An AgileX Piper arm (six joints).
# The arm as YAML. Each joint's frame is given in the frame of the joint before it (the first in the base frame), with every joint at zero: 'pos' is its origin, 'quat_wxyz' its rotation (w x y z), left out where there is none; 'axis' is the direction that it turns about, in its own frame. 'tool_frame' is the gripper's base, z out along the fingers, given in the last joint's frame.
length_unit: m
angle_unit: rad
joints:
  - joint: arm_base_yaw
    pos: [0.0, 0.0, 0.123]
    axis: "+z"
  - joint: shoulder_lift
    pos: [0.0, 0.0, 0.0]
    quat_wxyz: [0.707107, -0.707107, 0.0, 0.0]
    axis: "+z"
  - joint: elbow
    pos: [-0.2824, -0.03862, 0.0]
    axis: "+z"
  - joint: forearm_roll
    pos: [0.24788, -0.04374, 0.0]
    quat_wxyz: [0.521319, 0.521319, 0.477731, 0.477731]
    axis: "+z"
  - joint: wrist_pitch
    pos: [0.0, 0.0, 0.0]
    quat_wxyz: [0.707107, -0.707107, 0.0, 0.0]
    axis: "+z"
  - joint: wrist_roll
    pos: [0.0, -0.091, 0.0]
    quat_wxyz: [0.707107, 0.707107, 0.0, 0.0]
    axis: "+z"
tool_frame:
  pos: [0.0, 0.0, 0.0]
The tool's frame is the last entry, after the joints.
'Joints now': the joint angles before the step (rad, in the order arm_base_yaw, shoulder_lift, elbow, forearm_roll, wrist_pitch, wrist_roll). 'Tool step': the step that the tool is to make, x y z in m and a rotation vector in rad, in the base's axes. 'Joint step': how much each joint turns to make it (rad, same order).
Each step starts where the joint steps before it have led.
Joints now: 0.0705 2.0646 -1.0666 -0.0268 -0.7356 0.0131
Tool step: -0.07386 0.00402 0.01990 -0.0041 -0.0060 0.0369
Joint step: 0.0225 -0.2335 0.3142 -0.0160 -0.0864 0.0023
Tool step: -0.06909 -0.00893 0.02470 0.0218 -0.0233 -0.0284
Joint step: -0.0010 -0.2674 0.2503 0.0328 -0.0082 0.0012
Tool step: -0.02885 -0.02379 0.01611 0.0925 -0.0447 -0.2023
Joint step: -0.0231 -0.1445 0.0855 0.2281 0.0033 -0.0457
